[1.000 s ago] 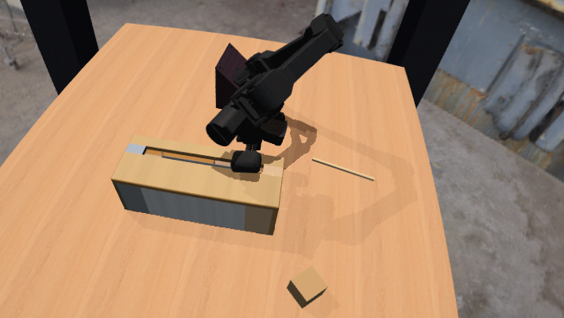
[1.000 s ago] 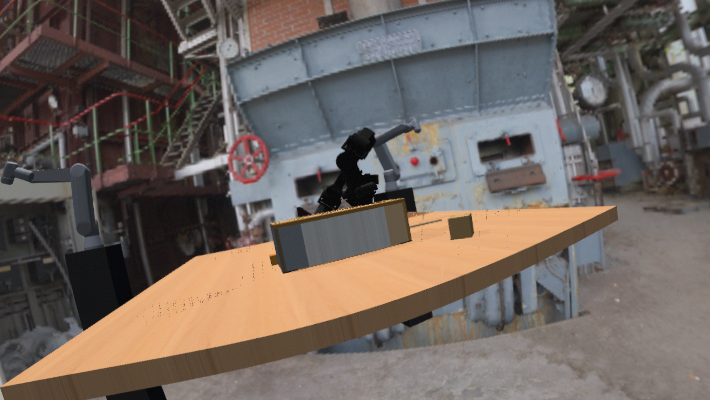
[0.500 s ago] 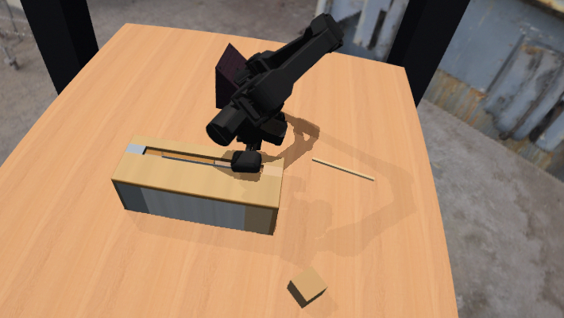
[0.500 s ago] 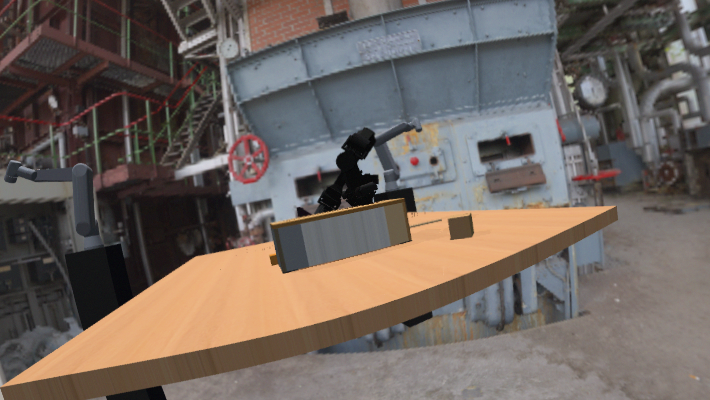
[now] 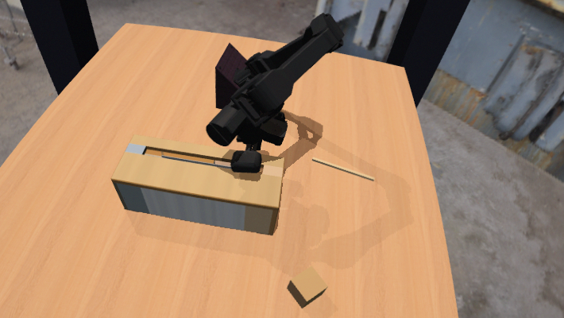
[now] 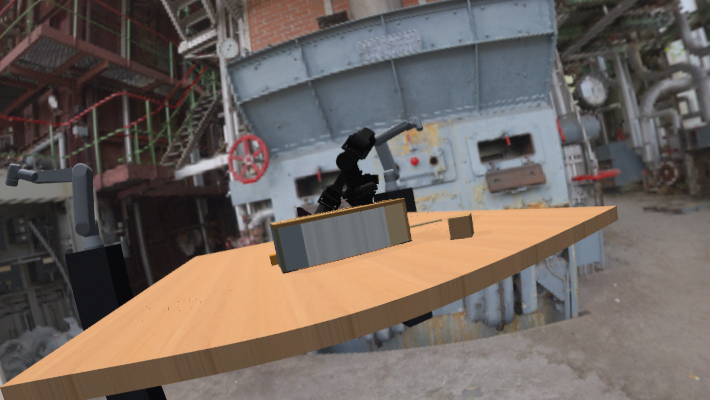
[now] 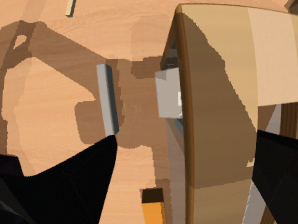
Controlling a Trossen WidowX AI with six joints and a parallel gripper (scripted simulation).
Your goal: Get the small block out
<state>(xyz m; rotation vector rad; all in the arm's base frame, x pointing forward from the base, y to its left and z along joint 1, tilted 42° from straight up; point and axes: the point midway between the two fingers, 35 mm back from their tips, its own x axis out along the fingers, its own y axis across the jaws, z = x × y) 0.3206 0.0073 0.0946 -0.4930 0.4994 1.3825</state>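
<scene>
My gripper tip is now 60 mm short of the tan block and 10 mm to the right of it. Round my gripper tip: thin stick: 260 mm to the left, 90 mm below, 80 mm behind; box: 120 mm to the right, 30 mm below, 30 mm ahead.
</scene>
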